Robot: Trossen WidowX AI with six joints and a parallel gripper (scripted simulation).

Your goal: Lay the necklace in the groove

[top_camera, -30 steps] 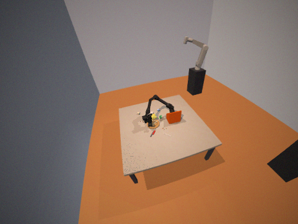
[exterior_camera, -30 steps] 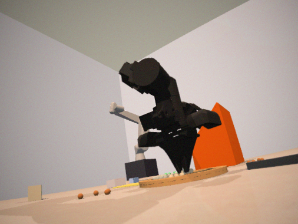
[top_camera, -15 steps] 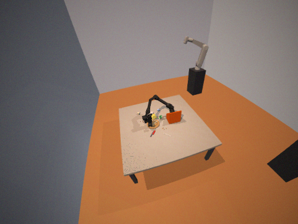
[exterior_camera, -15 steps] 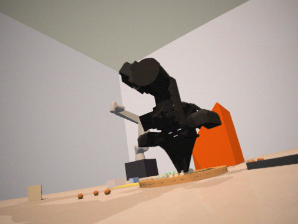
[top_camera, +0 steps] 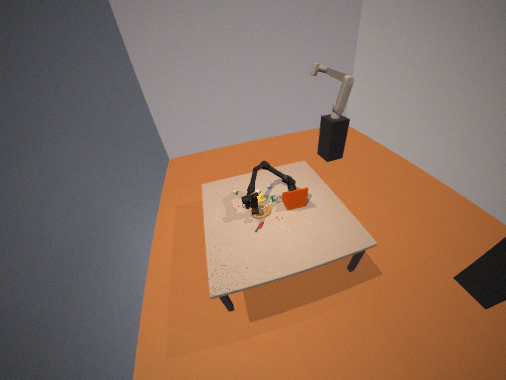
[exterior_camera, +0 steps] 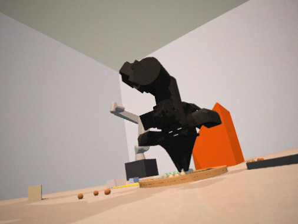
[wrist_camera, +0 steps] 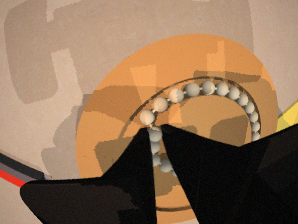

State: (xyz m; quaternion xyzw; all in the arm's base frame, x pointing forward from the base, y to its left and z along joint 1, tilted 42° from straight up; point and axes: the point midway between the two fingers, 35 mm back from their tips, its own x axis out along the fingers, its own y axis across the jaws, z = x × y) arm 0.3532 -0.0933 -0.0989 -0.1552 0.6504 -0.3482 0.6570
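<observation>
Now: the round wooden bead board 5 cm behind my gripper tip, 2 cm to the right of it and 1 cm below it. The rest, counted from my gripper tip: tan cube (12 cm ahead, 35 cm to the right); then yellow flat piece (11 cm behind, 19 cm to the right, 2 cm below); then red-handled tool (1 cm ahead, 15 cm to the left, 1 cm below).
</observation>
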